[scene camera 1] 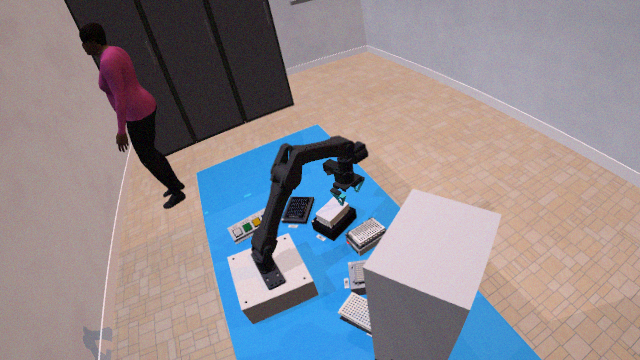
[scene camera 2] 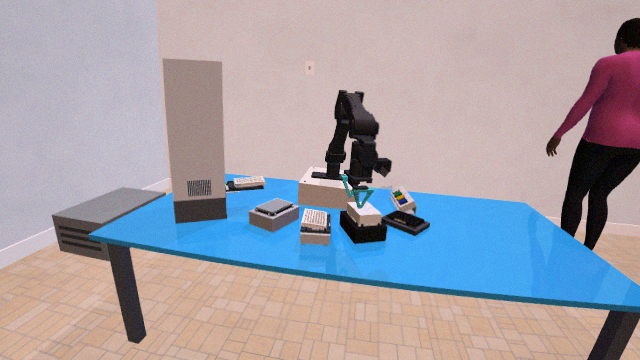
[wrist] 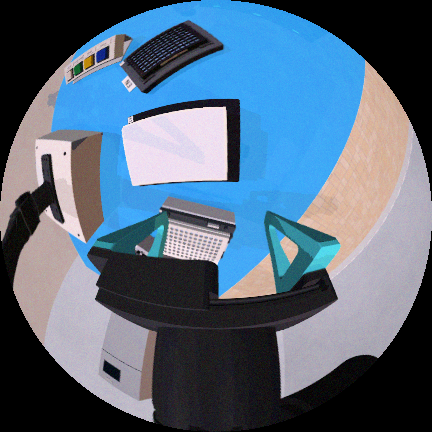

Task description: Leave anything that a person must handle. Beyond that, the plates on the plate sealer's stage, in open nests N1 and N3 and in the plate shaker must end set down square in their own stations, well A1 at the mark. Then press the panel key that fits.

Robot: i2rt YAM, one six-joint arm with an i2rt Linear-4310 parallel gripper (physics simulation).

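Observation:
My gripper is open and empty, just above a plain white block-like plate on a black station; contact is unclear. A dark plate sits in a dark nest whose tag seems to read N3. A white welled plate rests on a low device with a red light. A grey plate sits on a grey box. Another white plate lies beyond. Well marks are too small to read.
The key panel has white, green, yellow and blue keys. A tall tower hides part of the plates in the first scene view. A person stands beyond the table's end.

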